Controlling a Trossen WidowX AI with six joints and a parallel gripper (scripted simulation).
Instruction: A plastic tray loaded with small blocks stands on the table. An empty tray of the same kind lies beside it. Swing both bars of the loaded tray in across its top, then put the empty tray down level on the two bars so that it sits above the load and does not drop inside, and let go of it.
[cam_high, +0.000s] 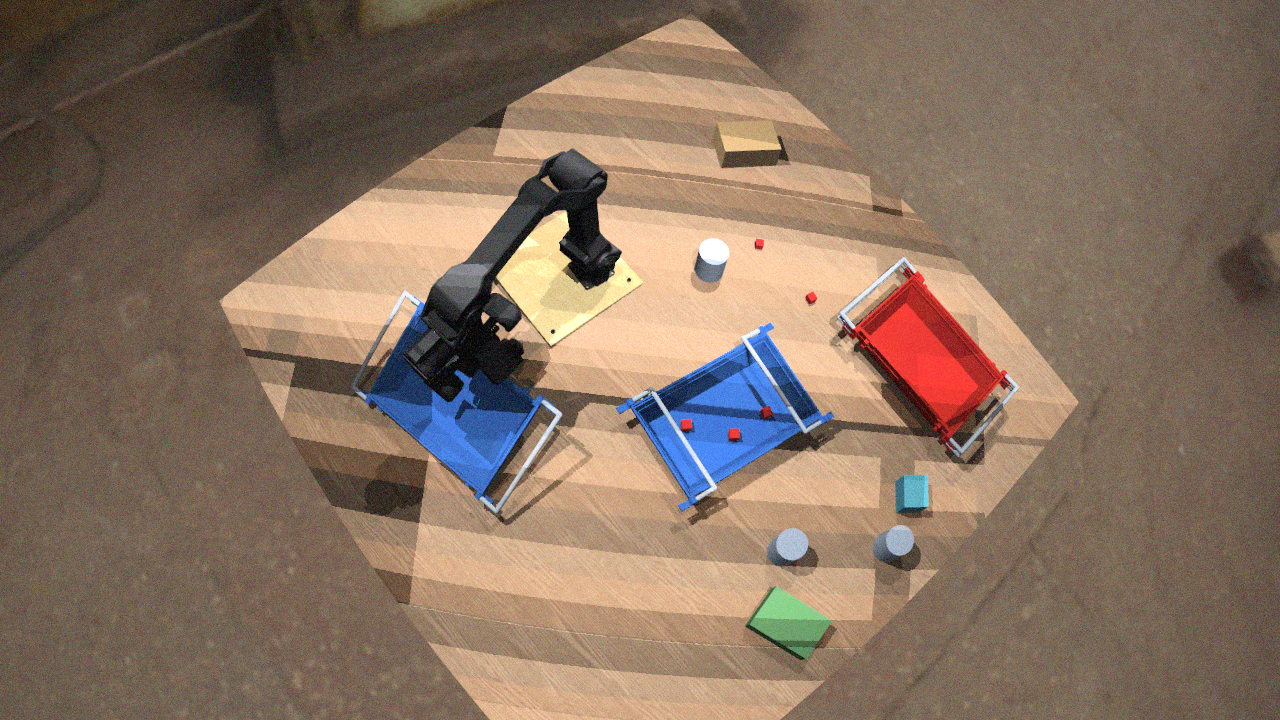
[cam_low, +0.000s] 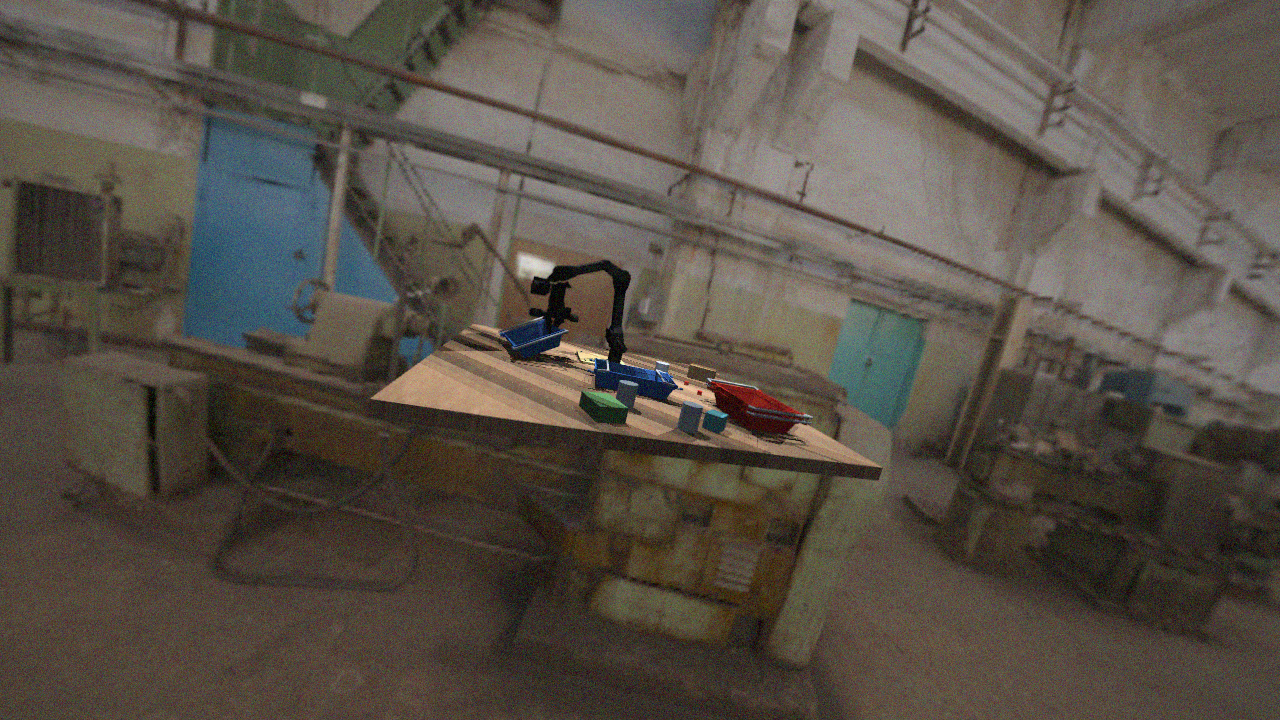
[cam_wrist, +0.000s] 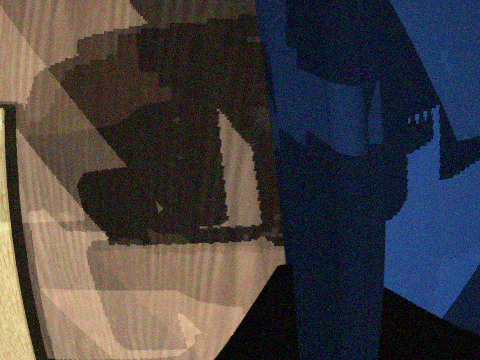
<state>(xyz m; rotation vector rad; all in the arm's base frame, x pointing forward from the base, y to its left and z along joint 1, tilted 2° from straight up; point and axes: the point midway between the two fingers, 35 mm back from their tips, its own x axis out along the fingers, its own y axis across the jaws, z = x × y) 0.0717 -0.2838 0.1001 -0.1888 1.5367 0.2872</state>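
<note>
The blue tray lies 8 cm to the right of my gripper tip, 3 cm ahead of it and 1 cm below it. The rest, counted from my gripper tip: cyan cube 61 cm ahead, 50 cm to the left, 6 cm below; then green block 65 cm ahead, 17 cm to the left, 6 cm below; then tan box 71 cm to the left, 14 cm behind, 5 cm below.
</note>
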